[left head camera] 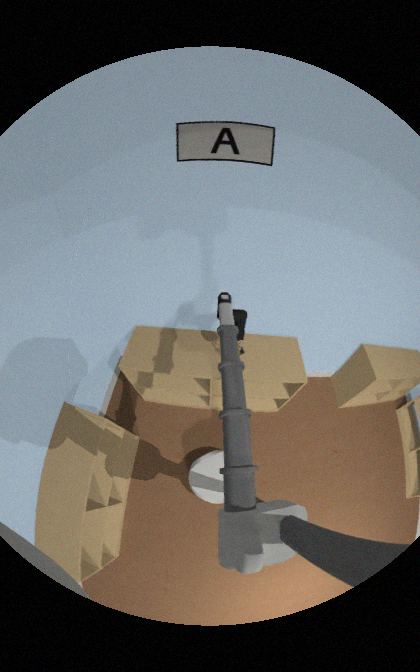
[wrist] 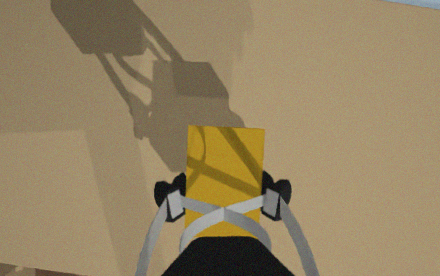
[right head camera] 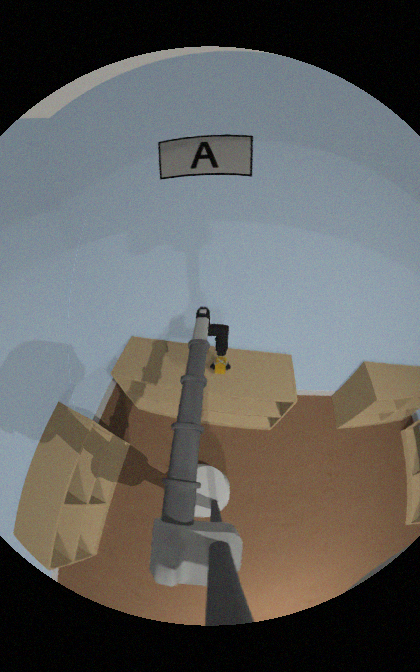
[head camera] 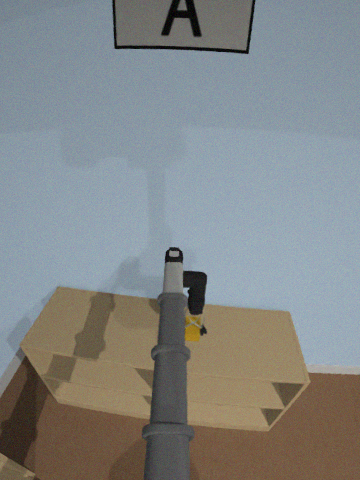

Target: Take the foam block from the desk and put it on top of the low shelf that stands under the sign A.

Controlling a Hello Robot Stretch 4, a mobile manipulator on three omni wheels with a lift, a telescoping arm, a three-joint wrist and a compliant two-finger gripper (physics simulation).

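Frame: origin at the robot's base, x back, y right, z up, level; millimetres.
Where they show: gripper, fingertip midpoint: (wrist: 222, 187) (head camera: 192, 334).
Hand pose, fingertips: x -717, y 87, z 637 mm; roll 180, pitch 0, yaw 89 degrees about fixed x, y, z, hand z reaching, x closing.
Things, the pixels of their top centre, and the offset from my fingertips. "spot": a spot on its surface instead. Level surfaces: height alone.
- yellow foam block at its top centre: (wrist: 223, 184) (head camera: 192, 325) dx -13, dy +1, dz +42 mm
- low shelf at its surface level: dz -55 mm
- Sign A at a spot on its surface: (head camera: 225, 25) spot: dx -246, dy +33, dz +1052 mm
The yellow foam block (head camera: 192, 326) (right head camera: 220, 362) (wrist: 225, 157) is between the two black fingertips of my gripper (head camera: 194, 331) (right head camera: 220, 366) (wrist: 222, 187), which is shut on it. Block and gripper are over the top board of the low shelf (head camera: 250, 345) (left head camera: 280, 355) (right head camera: 265, 375) (wrist: 350, 100), right of its middle in the head view. In the wrist view the block's shadow falls up and left on the board, and the block looks a little above it. Sign A (head camera: 225, 25) (left head camera: 195, 145) (right head camera: 175, 160) is on the wall above this shelf. The arm hides most of the gripper in the left head view.
A light blue wall (head camera: 280, 225) is behind the shelf. Another shelf unit (left head camera: 55, 500) (right head camera: 45, 490) stands at the left, and one (left head camera: 357, 375) (right head camera: 357, 395) stands to the right. A round white object (left head camera: 206, 462) (right head camera: 215, 480) is on the brown floor (left head camera: 320, 450) (right head camera: 310, 475) below the arm.
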